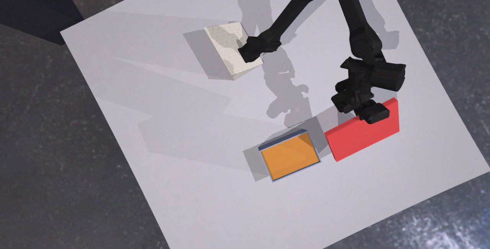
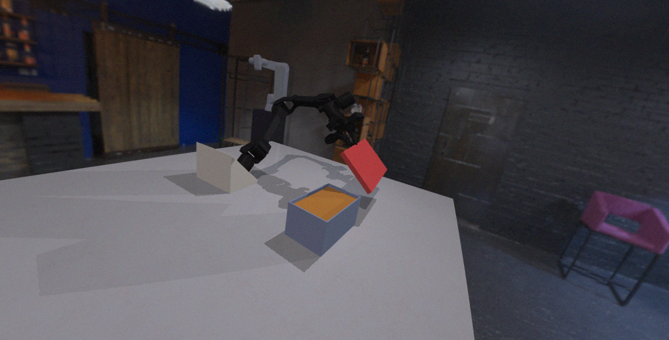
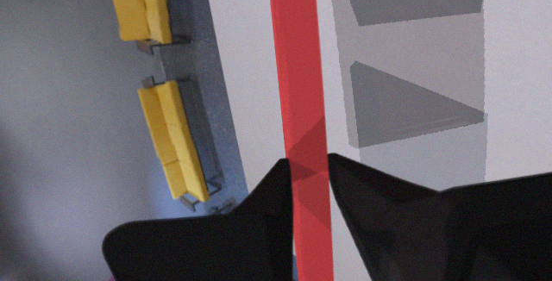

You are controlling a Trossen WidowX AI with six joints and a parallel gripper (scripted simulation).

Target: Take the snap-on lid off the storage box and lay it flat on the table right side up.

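Right now the red lid is 6 cm ahead of my gripper tip and 5 cm below it. Round my gripper tip: blue-grey storage box: 25 cm to the right, 18 cm below, 3 cm ahead.
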